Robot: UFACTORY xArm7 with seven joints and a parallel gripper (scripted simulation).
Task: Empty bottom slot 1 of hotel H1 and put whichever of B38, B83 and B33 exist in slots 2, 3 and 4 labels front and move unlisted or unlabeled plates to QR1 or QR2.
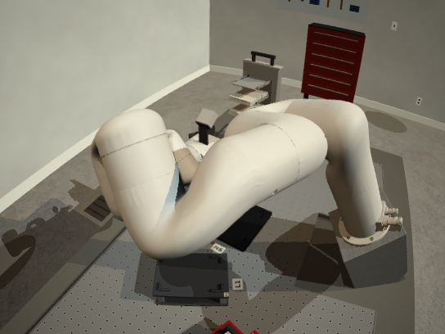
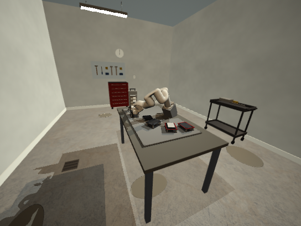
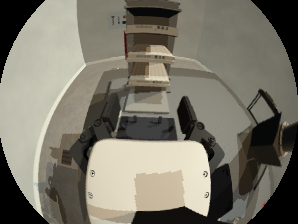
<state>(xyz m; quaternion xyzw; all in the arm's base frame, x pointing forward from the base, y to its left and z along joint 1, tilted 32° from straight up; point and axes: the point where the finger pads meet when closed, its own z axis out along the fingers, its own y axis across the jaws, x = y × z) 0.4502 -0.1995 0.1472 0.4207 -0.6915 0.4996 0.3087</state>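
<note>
Now: hand 40 mm to the right of the regrip nest RG and 80 mm above it. Round my hand: plate hotel H1 (220 mm to the right, 30 mm above); then black nest N6 (180 mm behind, 170 mm to the left, 130 mm below); then landing nest L1 (210 mm behind, 410 mm to the left, 90 mm below).
</note>
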